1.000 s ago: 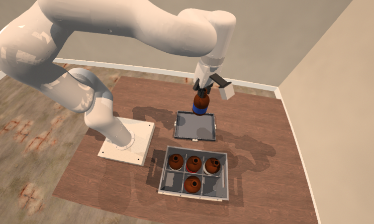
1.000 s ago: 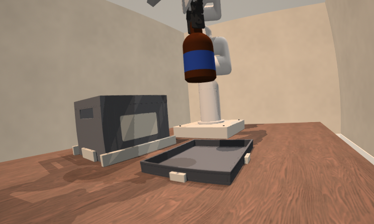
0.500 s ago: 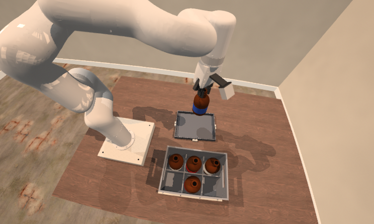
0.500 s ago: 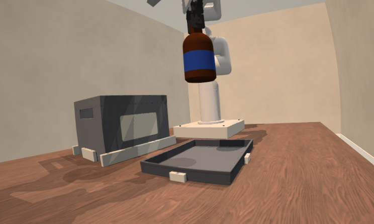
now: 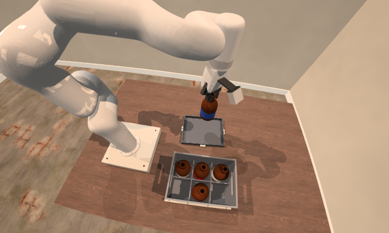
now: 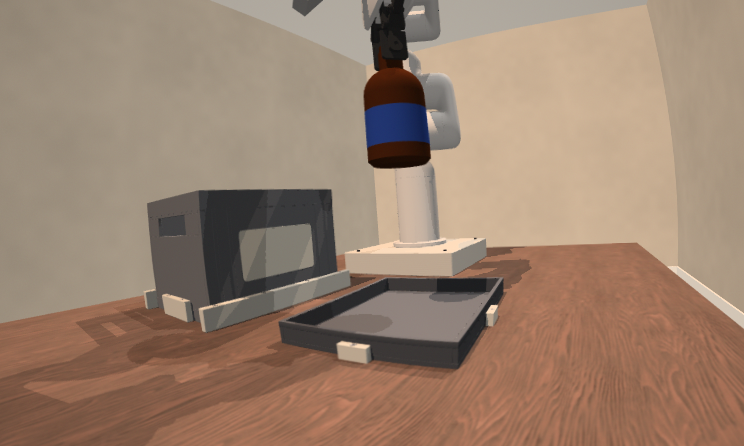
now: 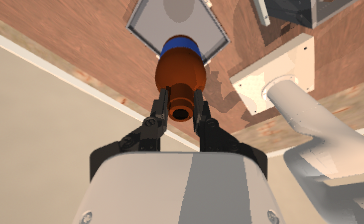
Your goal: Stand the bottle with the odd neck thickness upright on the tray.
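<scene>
Now: hand 320 mm above the dark tray. Also, from my hand: brown bottle: 250 mm to the right, 250 mm below, 40 mm behind; dark grey crate: 290 mm to the right, 250 mm below, 50 mm behind.
</scene>
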